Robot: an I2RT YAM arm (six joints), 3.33 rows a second.
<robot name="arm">
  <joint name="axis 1" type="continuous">
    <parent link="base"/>
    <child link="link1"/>
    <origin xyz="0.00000 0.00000 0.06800" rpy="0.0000 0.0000 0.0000"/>
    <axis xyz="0 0 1"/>
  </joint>
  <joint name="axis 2" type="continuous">
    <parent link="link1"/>
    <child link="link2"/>
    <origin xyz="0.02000 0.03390 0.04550" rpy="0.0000 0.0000 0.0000"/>
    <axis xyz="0 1 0"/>
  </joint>
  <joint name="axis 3" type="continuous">
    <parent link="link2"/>
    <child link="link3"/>
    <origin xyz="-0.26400 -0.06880 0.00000" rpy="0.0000 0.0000 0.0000"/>
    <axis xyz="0 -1 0"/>
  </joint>
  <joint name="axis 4" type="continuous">
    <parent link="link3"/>
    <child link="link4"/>
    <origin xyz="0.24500 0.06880 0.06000" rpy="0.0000 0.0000 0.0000"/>
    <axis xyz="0 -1 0"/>
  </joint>
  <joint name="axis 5" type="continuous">
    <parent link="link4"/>
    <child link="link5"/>
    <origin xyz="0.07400 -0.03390 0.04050" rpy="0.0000 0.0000 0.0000"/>
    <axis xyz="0 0 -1"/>
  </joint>
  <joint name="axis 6" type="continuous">
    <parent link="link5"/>
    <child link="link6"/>
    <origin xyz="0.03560 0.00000 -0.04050" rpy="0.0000 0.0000 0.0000"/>
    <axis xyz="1 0 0"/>
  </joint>
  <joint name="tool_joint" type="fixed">
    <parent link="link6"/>
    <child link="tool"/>
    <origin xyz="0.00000 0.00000 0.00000" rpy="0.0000 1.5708 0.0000"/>
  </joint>
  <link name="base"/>
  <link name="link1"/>
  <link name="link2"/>
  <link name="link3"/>
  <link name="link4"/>
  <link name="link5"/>
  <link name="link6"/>
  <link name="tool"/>
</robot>
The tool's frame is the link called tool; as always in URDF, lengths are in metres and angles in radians. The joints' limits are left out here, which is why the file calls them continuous.
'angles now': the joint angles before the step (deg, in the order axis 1, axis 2, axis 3, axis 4, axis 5, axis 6). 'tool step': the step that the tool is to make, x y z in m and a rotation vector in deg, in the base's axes. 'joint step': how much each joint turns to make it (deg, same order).
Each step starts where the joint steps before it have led.
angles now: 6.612, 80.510, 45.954, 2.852, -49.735, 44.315
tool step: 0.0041, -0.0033, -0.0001, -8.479, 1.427, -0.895
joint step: -0.281, 1.393, 4.523, -12.285, 5.400, -9.242
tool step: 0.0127, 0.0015, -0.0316, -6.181, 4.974, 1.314
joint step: 0.293, 7.002, 1.885, -4.792, 3.293, -6.286
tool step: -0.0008, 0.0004, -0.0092, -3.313, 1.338, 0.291
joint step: 0.310, 1.197, -0.016, -2.086, 2.494, -2.466
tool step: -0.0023, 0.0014, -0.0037, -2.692, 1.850, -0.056
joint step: 0.524, 0.398, 0.381, -2.847, 2.338, -1.137
